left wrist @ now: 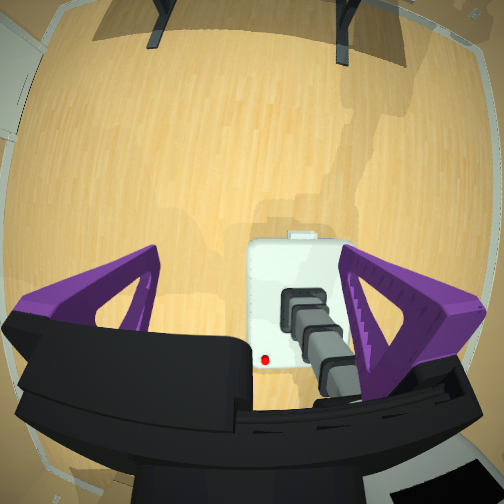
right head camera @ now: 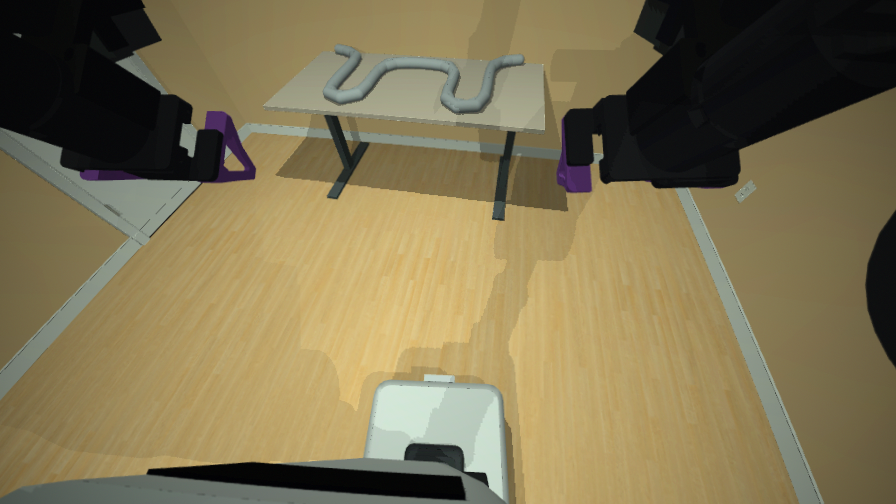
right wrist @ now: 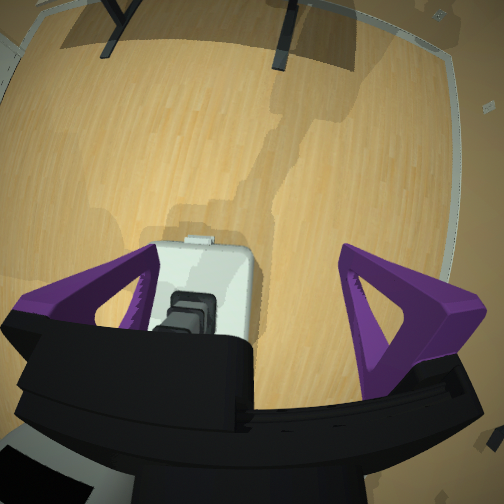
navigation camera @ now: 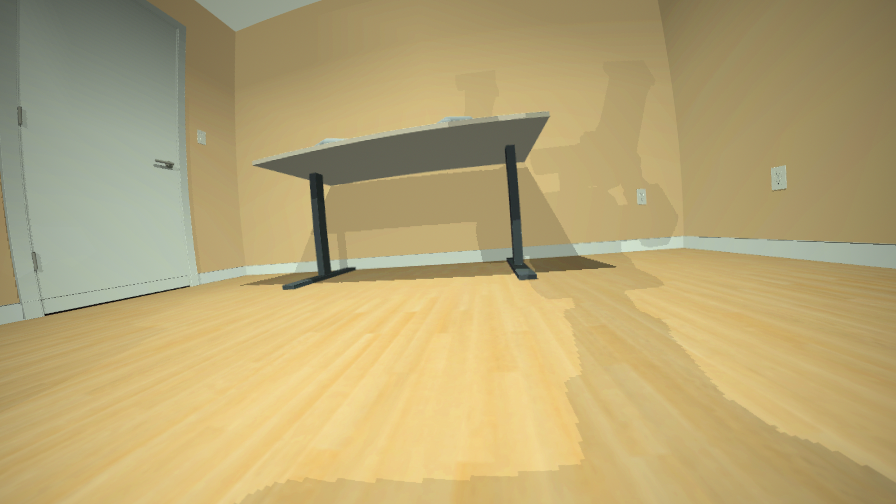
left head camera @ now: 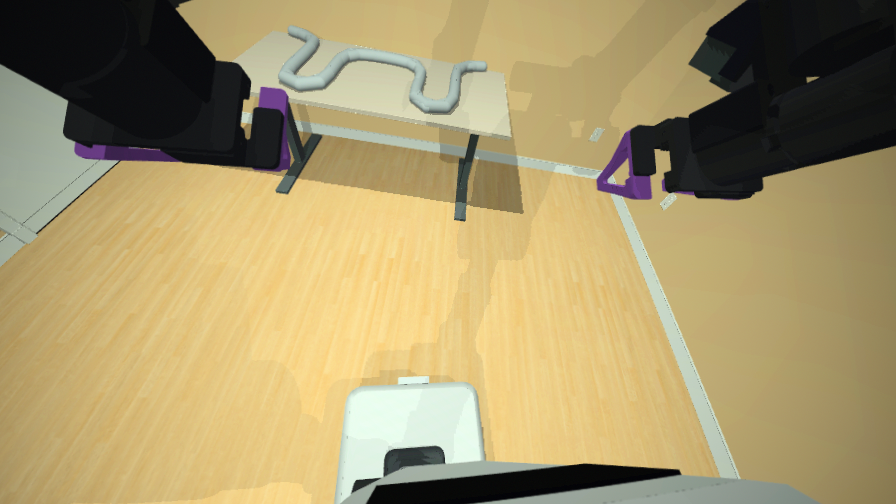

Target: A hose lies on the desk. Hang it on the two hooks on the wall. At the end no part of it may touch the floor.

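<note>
A grey hose (left head camera: 375,75) lies in loose bends on the beige desk (left head camera: 401,94) far ahead, against the back wall; it also shows in the right head view (right head camera: 419,78). My left gripper (left head camera: 275,125) is open and empty, held up in the air well short of the desk. My right gripper (left head camera: 617,169) is open and empty, raised on the other side. The wrist views show wide purple fingers (left wrist: 250,290) (right wrist: 250,290) over bare floor. No wall hooks are in view.
The desk (navigation camera: 407,147) stands on two dark legs (navigation camera: 513,213). A white door (navigation camera: 100,150) is on the left wall. Wall sockets (navigation camera: 778,177) sit on the right wall. My white base (left head camera: 413,432) is at the bottom.
</note>
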